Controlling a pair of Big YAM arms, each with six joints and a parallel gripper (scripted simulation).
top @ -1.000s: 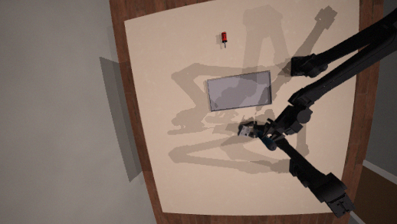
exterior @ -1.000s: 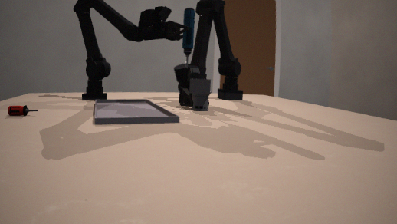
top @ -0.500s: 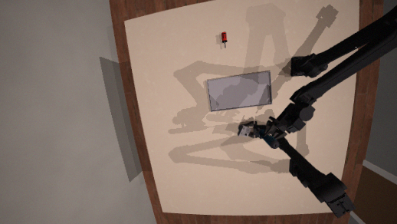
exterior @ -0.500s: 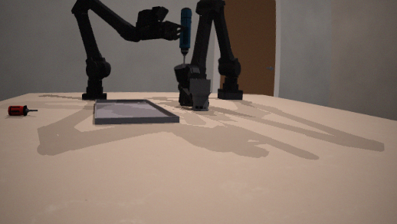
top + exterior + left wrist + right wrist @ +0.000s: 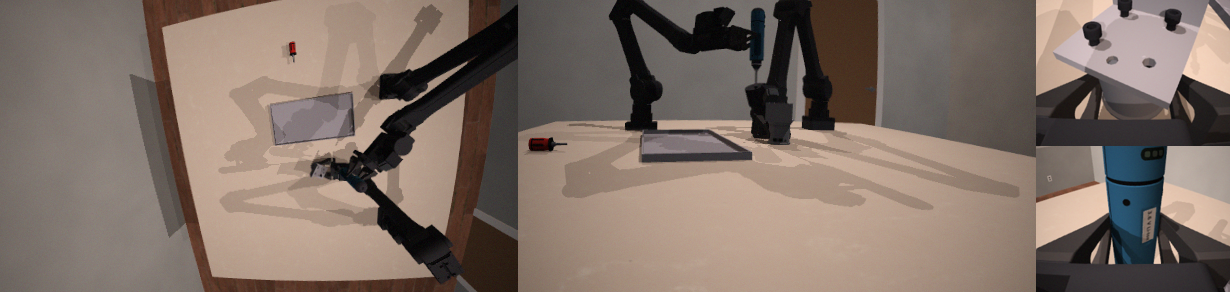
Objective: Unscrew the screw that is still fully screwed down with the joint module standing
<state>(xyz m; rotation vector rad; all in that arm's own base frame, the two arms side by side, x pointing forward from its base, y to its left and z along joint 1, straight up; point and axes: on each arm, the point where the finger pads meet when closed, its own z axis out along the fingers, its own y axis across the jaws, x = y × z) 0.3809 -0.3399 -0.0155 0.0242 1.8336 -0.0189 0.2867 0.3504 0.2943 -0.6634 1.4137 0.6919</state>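
My left gripper is now 10 mm below the grey joint module. From my left hand the other things lie so: grey bracket 50 mm above; screwdriver bit 150 mm above, 70 mm behind, 50 mm to the right; shallow grey tray 260 mm to the right, 20 mm below, 10 mm ahead.
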